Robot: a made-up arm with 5 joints. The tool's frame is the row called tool. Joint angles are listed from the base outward.
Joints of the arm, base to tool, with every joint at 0 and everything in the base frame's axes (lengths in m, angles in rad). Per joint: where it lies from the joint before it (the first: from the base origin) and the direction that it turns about. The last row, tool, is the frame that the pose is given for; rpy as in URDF.
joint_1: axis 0 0 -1 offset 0.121 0.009 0.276
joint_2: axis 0 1 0 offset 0.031 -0.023 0.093
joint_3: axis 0 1 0 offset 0.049 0.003 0.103
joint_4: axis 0 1 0 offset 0.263 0.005 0.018
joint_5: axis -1 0 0 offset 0.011 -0.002 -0.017
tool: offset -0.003 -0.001 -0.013 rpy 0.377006 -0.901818 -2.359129
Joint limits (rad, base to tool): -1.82..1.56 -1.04..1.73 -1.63..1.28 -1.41..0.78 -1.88..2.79
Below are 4 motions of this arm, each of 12 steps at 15 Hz.
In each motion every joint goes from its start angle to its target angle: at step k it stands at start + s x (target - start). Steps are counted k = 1, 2, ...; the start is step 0. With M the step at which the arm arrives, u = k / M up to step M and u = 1 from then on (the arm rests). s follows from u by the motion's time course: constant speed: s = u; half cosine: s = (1 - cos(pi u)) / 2; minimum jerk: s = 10 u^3 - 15 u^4 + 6 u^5.
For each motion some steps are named. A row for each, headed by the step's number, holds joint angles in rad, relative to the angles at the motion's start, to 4 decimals.
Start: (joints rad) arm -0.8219 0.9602 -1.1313 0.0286 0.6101
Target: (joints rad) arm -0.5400 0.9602 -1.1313 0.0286 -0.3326
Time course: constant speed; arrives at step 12
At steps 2, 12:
2: 0.0470 0.0000 0.0000 0.0000 -0.1571
12: 0.2819 0.0000 0.0000 0.0000 -0.9427

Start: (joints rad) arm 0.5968 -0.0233 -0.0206 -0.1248 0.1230
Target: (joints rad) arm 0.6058 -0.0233 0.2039 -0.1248 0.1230
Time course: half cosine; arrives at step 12
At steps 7, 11, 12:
7: 0.0057 0.0000 0.1413 0.0000 0.0000
11: 0.0088 0.0000 0.2207 0.0000 0.0000
12: 0.0090 0.0000 0.2245 0.0000 0.0000

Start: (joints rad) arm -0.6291 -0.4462 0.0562 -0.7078 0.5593
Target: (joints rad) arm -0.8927 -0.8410 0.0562 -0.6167 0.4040
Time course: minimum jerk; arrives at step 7
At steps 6, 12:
6: -0.2575 -0.3856 0.0000 0.0890 -0.1517
12: -0.2636 -0.3948 0.0000 0.0911 -0.1553

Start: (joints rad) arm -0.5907 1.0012 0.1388 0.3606 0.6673
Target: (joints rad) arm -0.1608 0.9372 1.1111 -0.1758 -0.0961
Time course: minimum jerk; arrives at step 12
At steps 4, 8, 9, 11, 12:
4: 0.0902 -0.0134 0.2041 -0.1126 -0.1602
8: 0.3397 -0.0506 0.7682 -0.4238 -0.6032
9: 0.3854 -0.0574 0.8717 -0.4809 -0.6844
11: 0.4277 -0.0637 0.9674 -0.5337 -0.7595
12: 0.4299 -0.0640 0.9723 -0.5364 -0.7634

